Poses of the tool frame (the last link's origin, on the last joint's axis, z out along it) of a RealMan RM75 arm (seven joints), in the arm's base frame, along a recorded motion.
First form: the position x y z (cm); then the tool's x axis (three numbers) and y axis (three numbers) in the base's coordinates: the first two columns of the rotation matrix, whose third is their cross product.
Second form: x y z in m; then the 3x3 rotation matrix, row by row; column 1 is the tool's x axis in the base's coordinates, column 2 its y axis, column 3 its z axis. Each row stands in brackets. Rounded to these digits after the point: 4 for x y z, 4 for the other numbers.
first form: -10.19, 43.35, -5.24, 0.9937, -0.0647, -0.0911, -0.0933, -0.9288, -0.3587
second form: [-0.1019, 0.4335, -0.0524], [[0.9937, -0.0933, -0.0614], [-0.0647, -0.9288, 0.3649], [-0.0911, -0.3587, -0.9290]]
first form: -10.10, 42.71, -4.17, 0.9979, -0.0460, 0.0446, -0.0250, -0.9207, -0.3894
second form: [-0.1010, 0.4271, -0.0417], [[0.9979, -0.0250, 0.0590], [-0.0460, -0.9207, 0.3875], [0.0446, -0.3894, -0.9199]]
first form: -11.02, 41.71, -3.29, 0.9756, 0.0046, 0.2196, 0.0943, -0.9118, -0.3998
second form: [-0.1102, 0.4171, -0.0329], [[0.9756, 0.0943, 0.1984], [0.0046, -0.9118, 0.4108], [0.2196, -0.3998, -0.8900]]
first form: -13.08, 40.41, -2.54, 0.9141, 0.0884, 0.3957, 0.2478, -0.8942, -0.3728
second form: [-0.1308, 0.4041, -0.0254], [[0.9141, 0.2478, 0.3209], [0.0884, -0.8942, 0.4388], [0.3957, -0.3728, -0.8393]]
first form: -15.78, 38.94, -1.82, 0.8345, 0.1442, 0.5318, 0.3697, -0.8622, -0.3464
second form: [-0.1578, 0.3894, -0.0182], [[0.8345, 0.3697, 0.4086], [0.1442, -0.8622, 0.4857], [0.5318, -0.3464, -0.7728]]
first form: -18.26, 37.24, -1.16, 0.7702, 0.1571, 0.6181, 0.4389, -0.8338, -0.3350
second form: [-0.1826, 0.3724, -0.0116], [[0.7702, 0.4389, 0.4627], [0.1571, -0.8338, 0.5293], [0.6181, -0.3350, -0.7111]]
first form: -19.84, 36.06, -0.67, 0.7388, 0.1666, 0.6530, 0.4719, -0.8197, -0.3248
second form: [-0.1984, 0.3606, -0.0067], [[0.7388, 0.4719, 0.4812], [0.1666, -0.8197, 0.5481], [0.6530, -0.3248, -0.6842]]
